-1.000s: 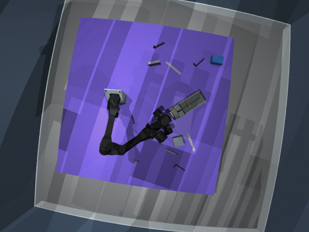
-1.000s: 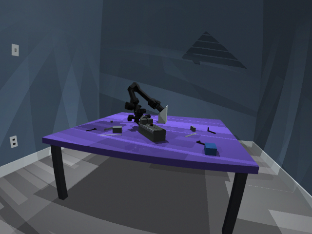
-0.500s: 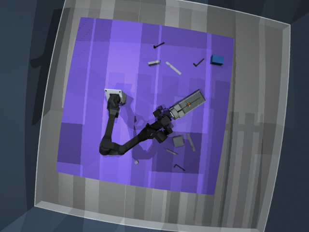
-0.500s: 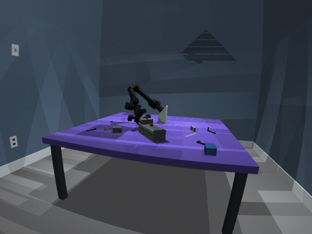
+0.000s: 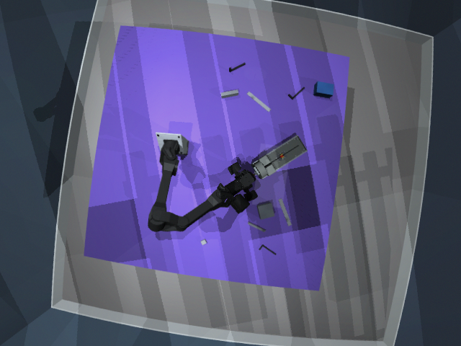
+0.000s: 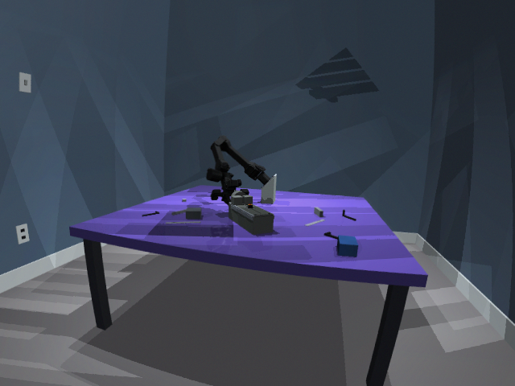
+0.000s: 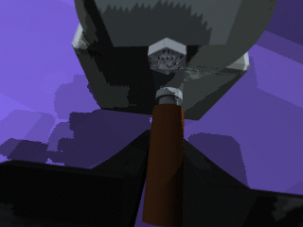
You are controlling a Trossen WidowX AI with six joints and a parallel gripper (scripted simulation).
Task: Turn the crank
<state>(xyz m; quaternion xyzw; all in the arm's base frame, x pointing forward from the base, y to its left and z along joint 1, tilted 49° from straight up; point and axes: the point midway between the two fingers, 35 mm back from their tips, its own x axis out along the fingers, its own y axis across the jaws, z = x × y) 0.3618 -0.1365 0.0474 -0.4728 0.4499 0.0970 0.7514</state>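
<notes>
Right now my gripper tip is 3 cm below the brown crank handle, 1 cm to the left of it and 1 cm past it. From my gripper tip the other things lie so: dark L-shaped key 37 cm to the right, 10 cm ahead, 3 cm below; red pointer 13 cm ahead, 10 cm to the left, 5 cm above; grey block 17 cm to the right, 8 cm ahead, 2 cm below.
</notes>
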